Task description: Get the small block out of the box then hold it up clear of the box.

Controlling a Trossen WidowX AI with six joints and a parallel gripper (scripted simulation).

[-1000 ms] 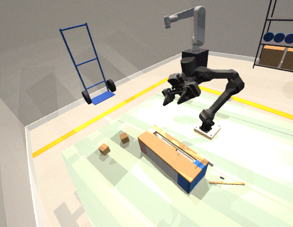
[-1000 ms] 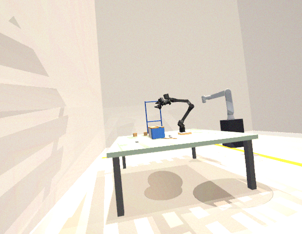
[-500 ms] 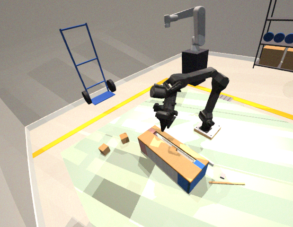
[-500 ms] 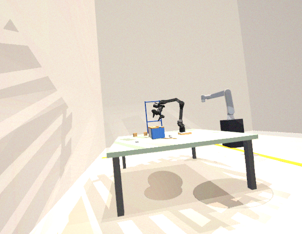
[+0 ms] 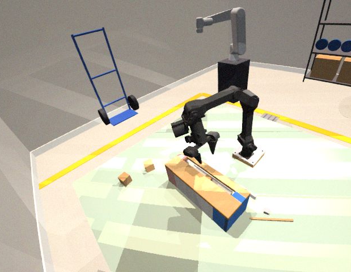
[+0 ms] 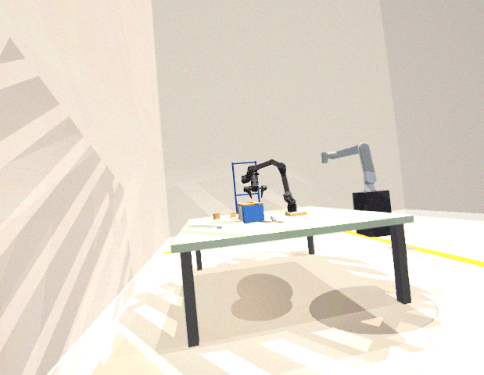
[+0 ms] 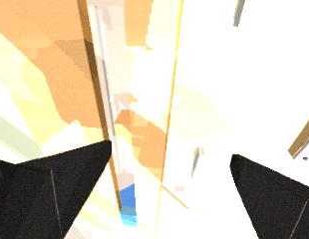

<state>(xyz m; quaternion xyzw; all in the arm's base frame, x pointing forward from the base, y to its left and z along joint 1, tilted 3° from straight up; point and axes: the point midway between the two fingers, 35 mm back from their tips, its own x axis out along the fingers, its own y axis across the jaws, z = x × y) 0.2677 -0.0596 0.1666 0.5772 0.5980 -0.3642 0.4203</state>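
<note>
My gripper tip is now 30 mm short of the box, 40 mm to the right of it and 100 mm above it. Round my gripper tip: thin wooden stick 50 mm behind, 330 mm to the left, 160 mm below.
</note>
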